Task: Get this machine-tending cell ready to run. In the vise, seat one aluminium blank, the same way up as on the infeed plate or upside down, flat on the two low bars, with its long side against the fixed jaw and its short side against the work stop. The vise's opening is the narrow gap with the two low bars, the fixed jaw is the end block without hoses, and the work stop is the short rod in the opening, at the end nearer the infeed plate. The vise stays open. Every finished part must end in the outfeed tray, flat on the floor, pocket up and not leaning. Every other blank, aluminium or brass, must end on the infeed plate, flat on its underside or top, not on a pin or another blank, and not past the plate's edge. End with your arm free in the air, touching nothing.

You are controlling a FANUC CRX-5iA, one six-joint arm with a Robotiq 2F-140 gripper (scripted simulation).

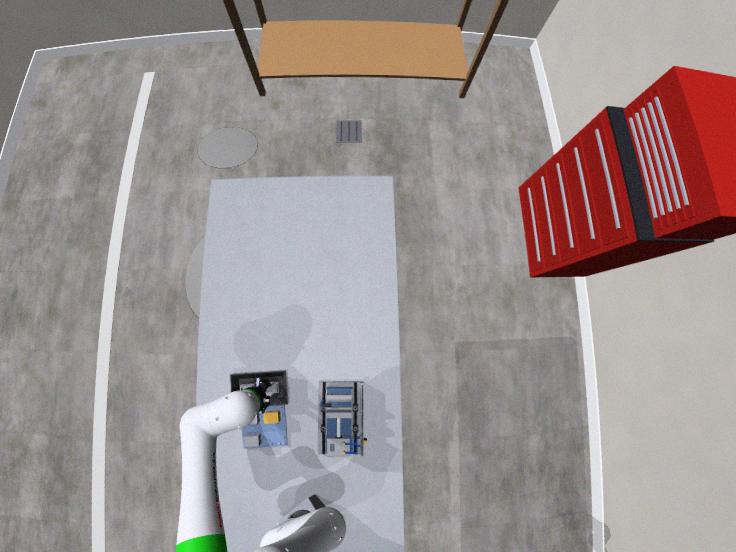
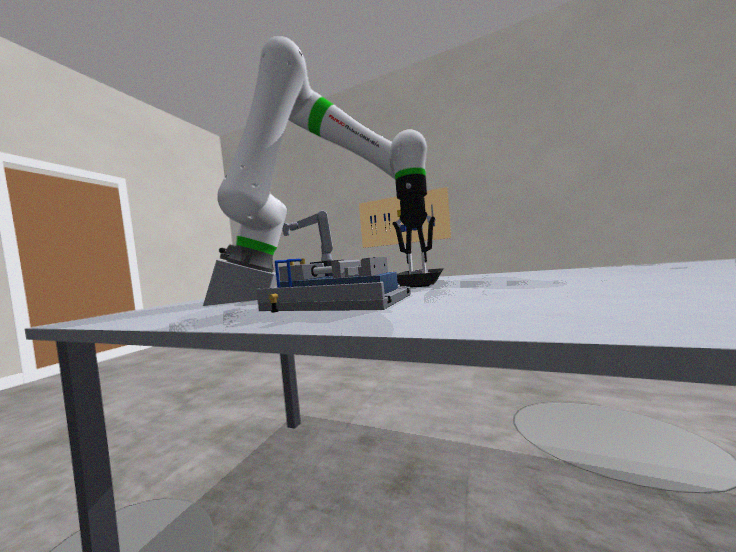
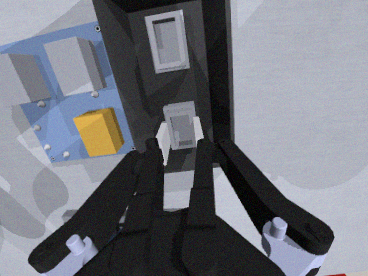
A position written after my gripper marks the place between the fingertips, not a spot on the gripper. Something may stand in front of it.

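Note:
In image 2 I see my gripper (image 2: 417,274). Image 3 shows my gripper (image 3: 181,128) too, and there I also find a brass blank (image 3: 99,129), along with a grey finished part (image 3: 162,33) and a grey finished part (image 3: 179,117).

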